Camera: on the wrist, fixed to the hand. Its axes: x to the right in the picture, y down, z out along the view.
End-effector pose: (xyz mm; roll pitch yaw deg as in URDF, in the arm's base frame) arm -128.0 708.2 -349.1 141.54 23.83 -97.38
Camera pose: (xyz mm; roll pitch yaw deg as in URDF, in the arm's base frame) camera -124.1 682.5 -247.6 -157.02 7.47 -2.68
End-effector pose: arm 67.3 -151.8 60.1 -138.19 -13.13 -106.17
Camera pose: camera -22.5 -101.5 79.8 140.02 -66.72 20.61
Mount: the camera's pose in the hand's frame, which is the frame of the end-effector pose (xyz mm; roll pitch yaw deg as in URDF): -18.2 58.4 -85.1 -1.97 29.72 -91.44
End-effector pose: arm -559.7 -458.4 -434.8 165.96 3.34 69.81
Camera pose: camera -530.2 -482.6 -337.2 -178.14 -15.73 160.17
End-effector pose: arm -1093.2 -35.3 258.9 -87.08 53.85 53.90
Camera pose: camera -1063.1 -133.2 236.6 -69.48 -30.94 14.93
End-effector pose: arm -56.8 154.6 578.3 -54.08 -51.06 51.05
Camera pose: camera 10.5 182.7 503.0 52.58 -14.01 -59.11
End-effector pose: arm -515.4 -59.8 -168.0 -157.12 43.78 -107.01
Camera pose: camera -605.9 -58.7 -115.2 -124.10 -36.06 -58.33
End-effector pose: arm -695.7 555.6 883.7 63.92 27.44 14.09
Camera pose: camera -729.5 652.4 905.4 -97.96 61.10 -173.47
